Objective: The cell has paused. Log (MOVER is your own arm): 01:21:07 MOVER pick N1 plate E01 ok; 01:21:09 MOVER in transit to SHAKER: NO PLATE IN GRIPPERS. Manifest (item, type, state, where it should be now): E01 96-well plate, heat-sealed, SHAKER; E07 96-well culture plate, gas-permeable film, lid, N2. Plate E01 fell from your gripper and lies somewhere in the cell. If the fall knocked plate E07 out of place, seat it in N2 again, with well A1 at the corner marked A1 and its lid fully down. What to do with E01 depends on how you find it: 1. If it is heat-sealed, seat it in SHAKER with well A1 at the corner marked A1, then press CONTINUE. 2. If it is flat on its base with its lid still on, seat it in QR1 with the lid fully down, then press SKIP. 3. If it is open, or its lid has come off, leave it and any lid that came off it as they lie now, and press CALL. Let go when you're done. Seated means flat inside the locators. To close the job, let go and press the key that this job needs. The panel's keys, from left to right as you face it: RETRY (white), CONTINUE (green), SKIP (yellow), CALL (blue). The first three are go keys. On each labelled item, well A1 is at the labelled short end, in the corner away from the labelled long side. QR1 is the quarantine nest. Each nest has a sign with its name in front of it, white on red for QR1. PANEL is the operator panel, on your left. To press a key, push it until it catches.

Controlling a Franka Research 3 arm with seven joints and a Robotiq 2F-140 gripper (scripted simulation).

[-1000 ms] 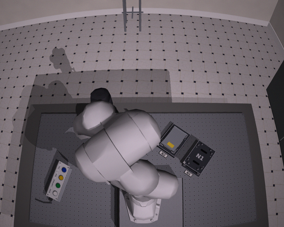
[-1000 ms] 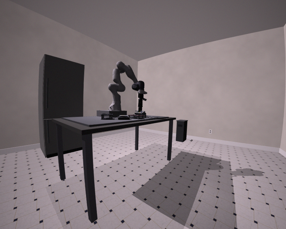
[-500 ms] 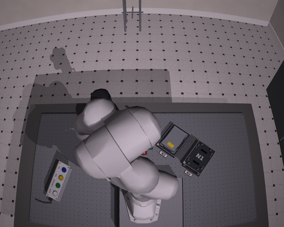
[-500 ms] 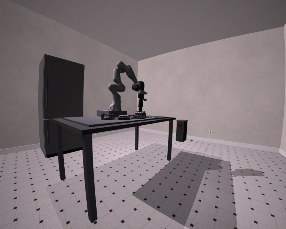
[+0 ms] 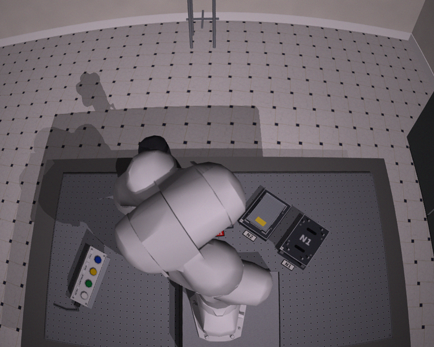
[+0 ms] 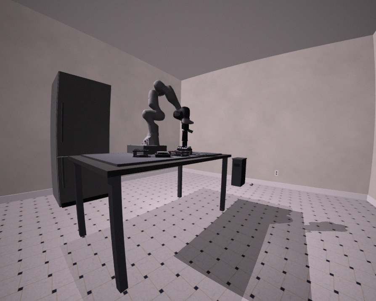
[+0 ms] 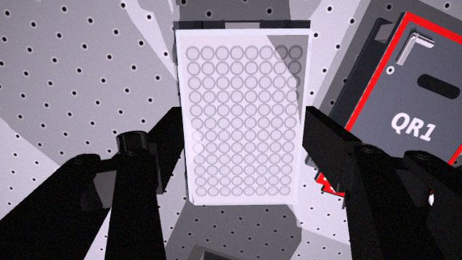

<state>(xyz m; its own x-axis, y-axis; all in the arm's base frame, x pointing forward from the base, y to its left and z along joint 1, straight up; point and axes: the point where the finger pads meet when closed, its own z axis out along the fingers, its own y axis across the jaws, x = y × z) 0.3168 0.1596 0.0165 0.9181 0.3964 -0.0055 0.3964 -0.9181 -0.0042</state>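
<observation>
Right now the plate E01 is 20 mm below my hand. Also, from my hand: A1 corner mark 10 mm behind, 250 mm to the right, 80 mm below; blue key 180 mm behind, 260 mm to the left, 40 mm below; lidded culture plate 10 mm ahead, 340 mm to the right, 70 mm below.
</observation>
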